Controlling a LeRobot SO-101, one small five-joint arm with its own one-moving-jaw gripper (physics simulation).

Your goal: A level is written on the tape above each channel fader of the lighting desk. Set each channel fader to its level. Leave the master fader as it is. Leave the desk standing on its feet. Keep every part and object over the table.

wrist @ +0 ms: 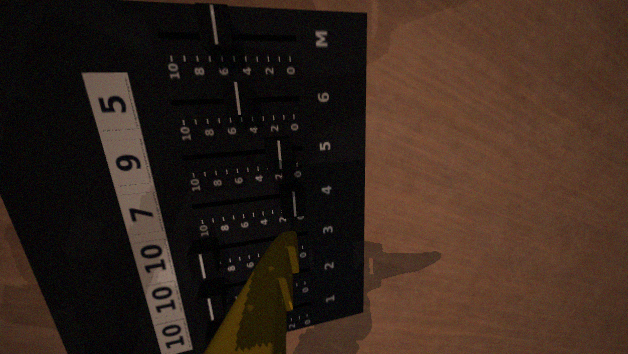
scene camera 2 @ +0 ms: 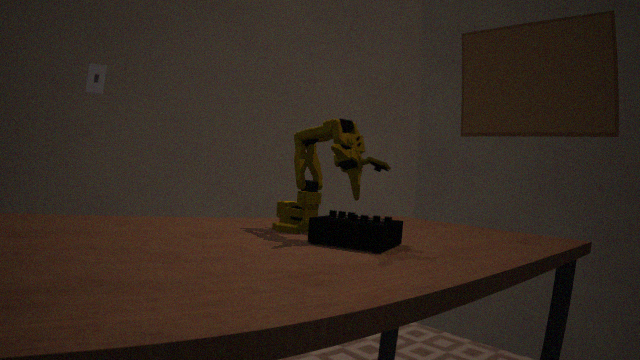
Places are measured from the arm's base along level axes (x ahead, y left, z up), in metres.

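Pixels of known places: end effector, tool point: (wrist: 297,245) (scene camera 2: 356,198); arm's base, origin of the base link: (scene camera 2: 299,232).
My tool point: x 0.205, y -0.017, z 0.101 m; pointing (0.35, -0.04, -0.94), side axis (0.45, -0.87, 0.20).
For each thing: its top centre in the pictures, then the offset to it from my tool point. Level surfaces: height alone.
- black lighting desk, middle of its top: (wrist: 213,220) (scene camera 2: 358,213) 0.013 m back, 0.025 m left, 0.033 m down
- Fader 6, middle of its top: (wrist: 237,98) 0.035 m ahead, 0.030 m left, 0.033 m down
- fader 5, middle of its top: (wrist: 279,155) 0.020 m ahead, 0.008 m left, 0.033 m down
- fader 4, middle of its top: (wrist: 294,204) 0.002 m ahead, 0.005 m right, 0.033 m down
- Fader 3, middle of its top: (wrist: 202,266) 0.035 m back, 0.024 m left, 0.033 m down
- fader 2, middle of its top: (wrist: 210,309) 0.055 m back, 0.015 m left, 0.033 m down
- master fader, middle of its top: (wrist: 214,24) 0.054 m ahead, 0.043 m left, 0.033 m down
- wooden table, its level: 0.101 m down
The black lighting desk (scene camera 2: 350,234) (wrist: 345,175) stands upright on the table. In the wrist view its white tape (wrist: 107,82) reads 5, 9, 7, 10, 10, 10 for channels 6 down to 1. Fader 6 (wrist: 237,98) sits near 5, fader 5 (wrist: 279,154) near 2, and fader 4 (wrist: 294,204) between 0 and 1. Fader 3 (wrist: 202,266) and fader 2 (wrist: 210,309) sit at the 10 end. Fader 1 cannot be made out. The master fader (wrist: 214,25) is a little above 6. My gripper (scene camera 2: 372,182) (wrist: 288,240) is fully open and empty, above the desk; its fixed jaw hides part of channels 1 to 3.
The wooden table (scene camera 2: 150,270) (wrist: 500,150) extends around the desk, and its edge (scene camera 2: 400,309) curves along the front and right. The arm's base (scene camera 2: 290,215) stands just behind and left of the desk. The gripper's shadow falls on the table beside the desk in the wrist view.
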